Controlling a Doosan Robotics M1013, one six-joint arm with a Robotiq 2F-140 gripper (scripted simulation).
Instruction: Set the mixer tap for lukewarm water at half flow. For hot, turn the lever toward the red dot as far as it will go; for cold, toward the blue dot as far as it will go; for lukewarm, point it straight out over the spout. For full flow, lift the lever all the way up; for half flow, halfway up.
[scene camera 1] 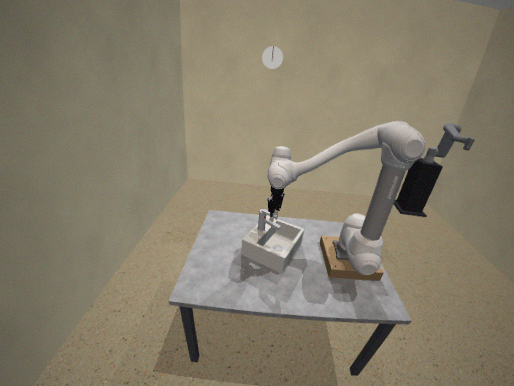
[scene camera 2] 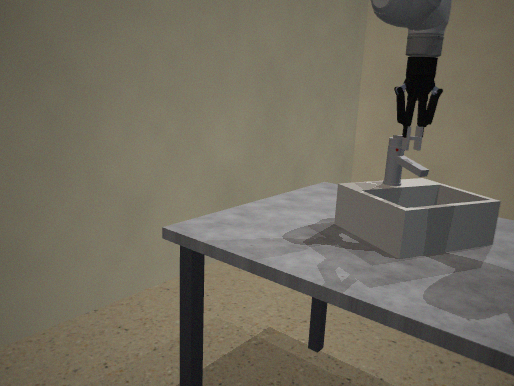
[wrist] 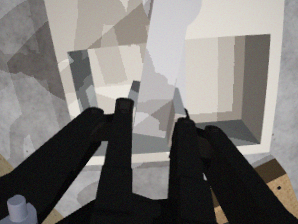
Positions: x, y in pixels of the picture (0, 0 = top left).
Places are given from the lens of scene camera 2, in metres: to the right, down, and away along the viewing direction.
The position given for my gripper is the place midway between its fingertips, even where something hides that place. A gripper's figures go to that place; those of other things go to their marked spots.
my gripper [scene camera 2: 410, 149]: 0.43, -0.12, 1.27
mixer tap [scene camera 2: 395, 156]: 0.41, -0.11, 1.34
